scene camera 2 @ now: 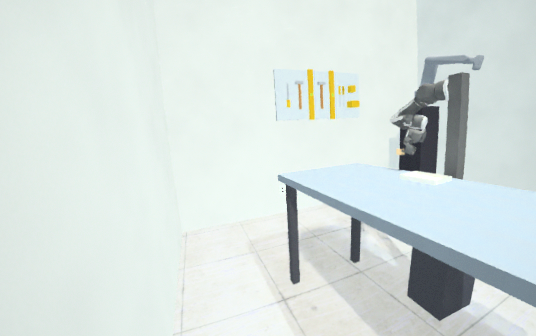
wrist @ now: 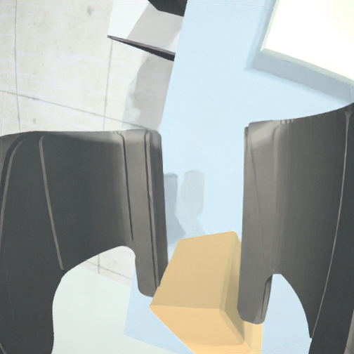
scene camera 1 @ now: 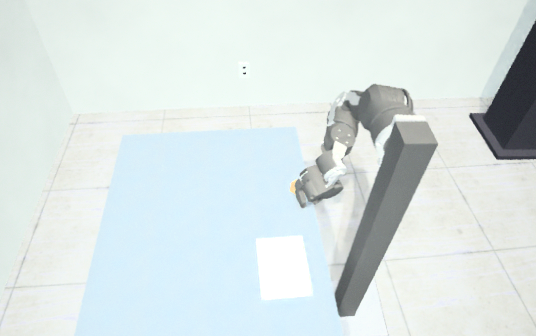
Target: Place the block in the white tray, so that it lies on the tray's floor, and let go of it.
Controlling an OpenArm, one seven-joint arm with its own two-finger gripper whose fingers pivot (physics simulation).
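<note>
The orange-yellow block (scene camera 1: 293, 187) (scene camera 2: 400, 152) (wrist: 200, 280) is held between the fingertips, tilted, and hangs in the air above the table. My gripper (scene camera 1: 298, 193) (scene camera 2: 406, 151) (wrist: 204, 215) is shut on the block; both fingers touch its sides in the wrist view. The white tray (scene camera 1: 284, 268) (scene camera 2: 426, 177) (wrist: 315, 37) lies on the blue table top, apart from the gripper and lower than it. In scene camera 1 it is nearer the camera than the gripper; in the wrist view its corner shows at the top right.
The blue table (scene camera 1: 190, 215) (scene camera 2: 350, 185) has its edge beneath the arm. A dark grey post (scene camera 1: 385, 215) (scene camera 2: 457, 125) stands beside the table near the tray. A tool board (scene camera 2: 317, 95) hangs on the wall. A black stand (scene camera 1: 515, 110) is at the far right in scene camera 1.
</note>
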